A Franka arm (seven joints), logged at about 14 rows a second.
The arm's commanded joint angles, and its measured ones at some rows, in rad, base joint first. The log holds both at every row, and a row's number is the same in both.
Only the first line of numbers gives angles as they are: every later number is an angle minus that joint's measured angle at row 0.
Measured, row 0:
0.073 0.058 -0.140 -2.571 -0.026 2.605 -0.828
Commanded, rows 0 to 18:
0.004 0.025 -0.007 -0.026 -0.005 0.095 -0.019
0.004 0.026 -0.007 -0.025 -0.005 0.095 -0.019
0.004 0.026 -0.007 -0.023 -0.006 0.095 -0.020
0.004 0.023 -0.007 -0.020 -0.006 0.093 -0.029
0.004 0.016 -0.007 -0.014 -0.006 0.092 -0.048
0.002 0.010 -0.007 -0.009 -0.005 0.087 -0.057
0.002 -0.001 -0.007 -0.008 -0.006 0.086 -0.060
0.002 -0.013 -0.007 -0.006 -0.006 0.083 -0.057
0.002 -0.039 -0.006 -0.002 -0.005 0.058 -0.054
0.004 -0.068 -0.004 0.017 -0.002 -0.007 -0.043
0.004 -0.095 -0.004 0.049 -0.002 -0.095 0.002
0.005 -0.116 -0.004 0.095 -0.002 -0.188 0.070
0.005 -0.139 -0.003 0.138 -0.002 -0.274 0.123
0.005 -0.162 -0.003 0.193 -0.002 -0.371 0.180
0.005 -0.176 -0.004 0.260 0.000 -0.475 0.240
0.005 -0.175 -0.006 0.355 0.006 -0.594 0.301
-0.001 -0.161 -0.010 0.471 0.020 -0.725 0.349
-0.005 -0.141 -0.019 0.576 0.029 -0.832 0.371
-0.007 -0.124 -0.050 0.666 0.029 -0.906 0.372
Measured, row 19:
-0.003 -0.182 -0.011 0.466 0.006 -0.745 0.335
